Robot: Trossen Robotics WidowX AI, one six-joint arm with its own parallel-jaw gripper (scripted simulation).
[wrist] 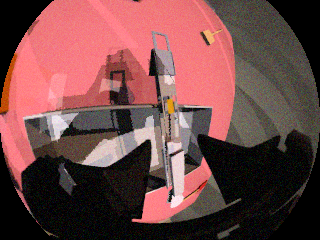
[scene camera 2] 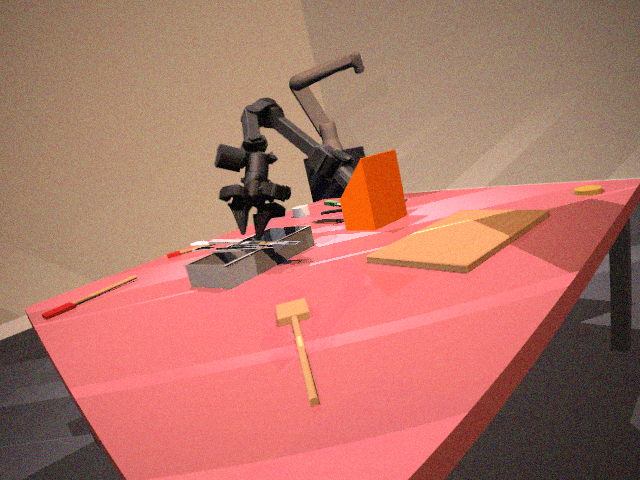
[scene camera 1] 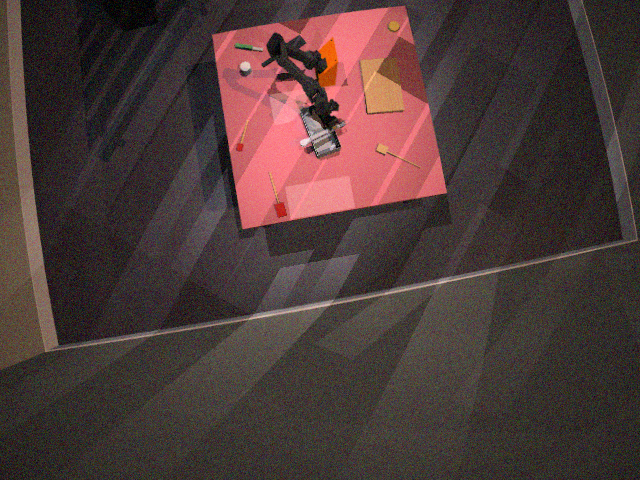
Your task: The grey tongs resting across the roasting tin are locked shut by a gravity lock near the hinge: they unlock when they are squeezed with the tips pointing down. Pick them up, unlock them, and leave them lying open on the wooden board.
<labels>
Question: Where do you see a grey roasting tin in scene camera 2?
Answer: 227, 270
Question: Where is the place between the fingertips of my gripper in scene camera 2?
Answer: At 250, 237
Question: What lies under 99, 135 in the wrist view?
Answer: A grey roasting tin.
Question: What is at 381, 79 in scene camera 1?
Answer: A wooden board.
</labels>
